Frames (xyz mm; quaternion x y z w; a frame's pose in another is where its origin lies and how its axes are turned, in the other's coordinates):
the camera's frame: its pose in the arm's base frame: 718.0 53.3 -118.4 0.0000 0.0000 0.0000 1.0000
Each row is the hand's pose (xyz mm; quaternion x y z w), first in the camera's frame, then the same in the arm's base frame.
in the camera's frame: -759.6 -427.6 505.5 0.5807 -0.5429 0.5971 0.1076
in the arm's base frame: -41.6 -374.3 387.1 0.5807 -0.5429 0.5971 0.1076
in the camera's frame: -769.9 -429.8 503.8 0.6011 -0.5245 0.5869 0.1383
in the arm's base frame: -51.9 -376.5 385.4 0.6011 -0.5245 0.5869 0.1383
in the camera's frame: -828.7 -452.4 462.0 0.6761 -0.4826 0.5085 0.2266
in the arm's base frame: -110.7 -399.1 343.6 0.6761 -0.4826 0.5085 0.2266
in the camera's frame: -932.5 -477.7 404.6 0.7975 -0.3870 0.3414 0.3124
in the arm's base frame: -214.5 -424.4 286.2 0.7975 -0.3870 0.3414 0.3124
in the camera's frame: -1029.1 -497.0 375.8 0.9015 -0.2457 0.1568 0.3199
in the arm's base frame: -311.1 -443.7 257.4 0.9015 -0.2457 0.1568 0.3199
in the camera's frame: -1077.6 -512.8 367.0 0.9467 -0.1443 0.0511 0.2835
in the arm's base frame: -359.6 -459.5 248.6 0.9467 -0.1443 0.0511 0.2835
